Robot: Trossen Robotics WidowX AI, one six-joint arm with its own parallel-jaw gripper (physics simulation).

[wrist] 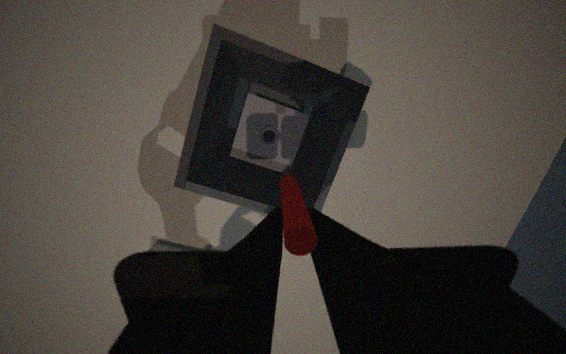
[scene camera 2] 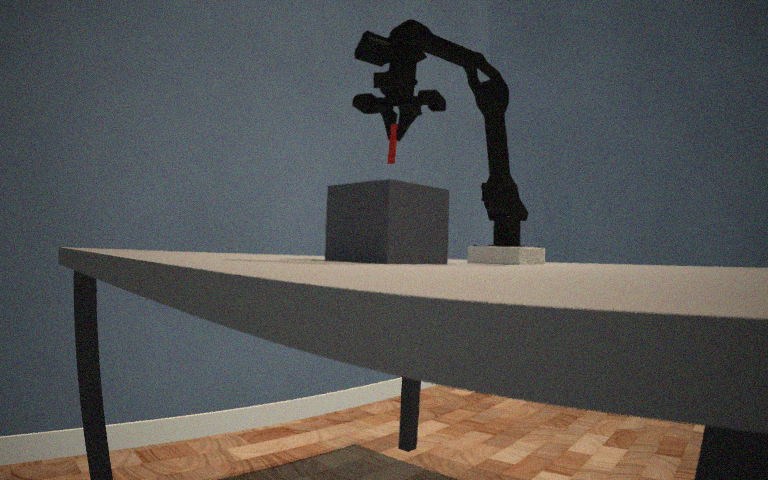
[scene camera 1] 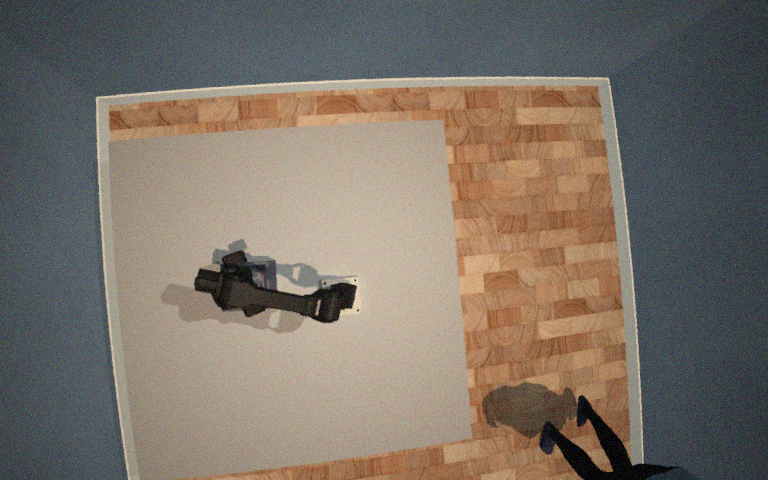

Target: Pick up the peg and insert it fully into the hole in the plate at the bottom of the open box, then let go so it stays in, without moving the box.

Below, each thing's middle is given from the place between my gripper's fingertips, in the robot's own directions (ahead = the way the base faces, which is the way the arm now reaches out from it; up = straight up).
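My gripper: 3 cm short of grey box point(wrist: 235, 65), 3 cm to the right of it, 17 cm above it. From my gripper: red peg point(wrist: 300, 238), 1 cm below; plate point(wrist: 258, 115), 3 cm ahead, 3 cm to the left, 20 cm below. Going by their middles, red peg nearest to my gripper of the things named here.
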